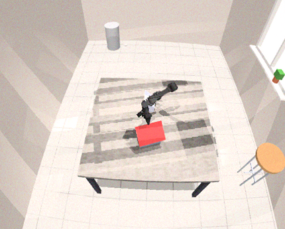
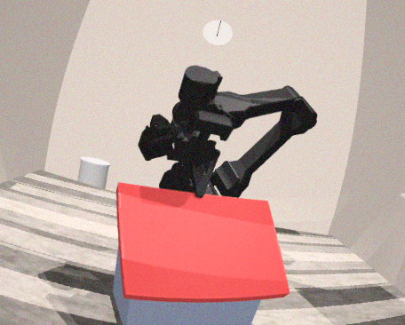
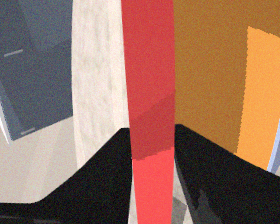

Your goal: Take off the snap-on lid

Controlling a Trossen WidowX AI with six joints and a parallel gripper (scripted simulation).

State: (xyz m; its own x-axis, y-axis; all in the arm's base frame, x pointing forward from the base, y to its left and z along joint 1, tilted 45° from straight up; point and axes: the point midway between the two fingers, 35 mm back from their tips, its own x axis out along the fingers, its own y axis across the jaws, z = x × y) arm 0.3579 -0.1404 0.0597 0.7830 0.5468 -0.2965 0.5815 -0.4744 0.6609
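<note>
Right now my gripper tip is 6 cm short of the lid, 5 cm above it and 2 cm to the right of it. Also, from my gripper tip: storage box: 15 cm below, 3 cm ahead, 1 cm to the left.
</note>
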